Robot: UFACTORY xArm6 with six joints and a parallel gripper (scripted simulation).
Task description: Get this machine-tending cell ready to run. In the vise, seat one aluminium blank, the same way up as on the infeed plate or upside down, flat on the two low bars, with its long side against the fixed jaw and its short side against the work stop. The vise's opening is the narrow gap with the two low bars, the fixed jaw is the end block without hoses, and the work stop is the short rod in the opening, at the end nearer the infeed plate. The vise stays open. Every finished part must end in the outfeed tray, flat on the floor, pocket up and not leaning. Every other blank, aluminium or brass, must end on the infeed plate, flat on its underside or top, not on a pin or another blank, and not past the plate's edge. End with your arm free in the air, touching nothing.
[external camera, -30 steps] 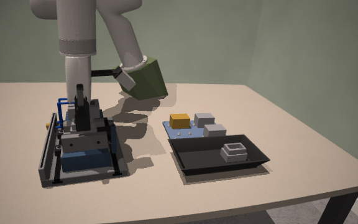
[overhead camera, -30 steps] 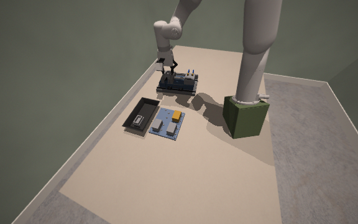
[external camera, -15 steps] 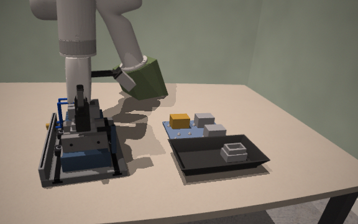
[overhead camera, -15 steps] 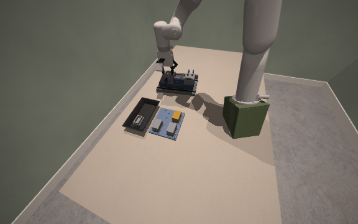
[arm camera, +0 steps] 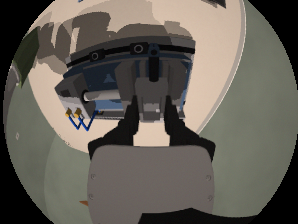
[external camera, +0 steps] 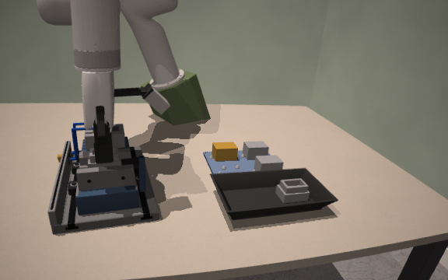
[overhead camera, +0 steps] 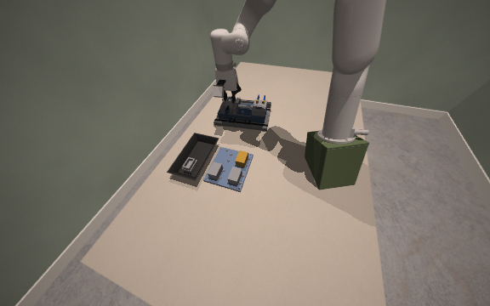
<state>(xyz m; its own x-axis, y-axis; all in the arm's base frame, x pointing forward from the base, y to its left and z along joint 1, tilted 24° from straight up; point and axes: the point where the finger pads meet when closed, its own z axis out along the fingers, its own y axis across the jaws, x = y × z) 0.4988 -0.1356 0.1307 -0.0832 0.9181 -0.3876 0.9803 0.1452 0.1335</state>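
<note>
My gripper is now 70 mm past the vise and 80 mm above it. Also, from my hand: brass blank: 160 mm behind, 290 mm to the left, 100 mm below.
</note>
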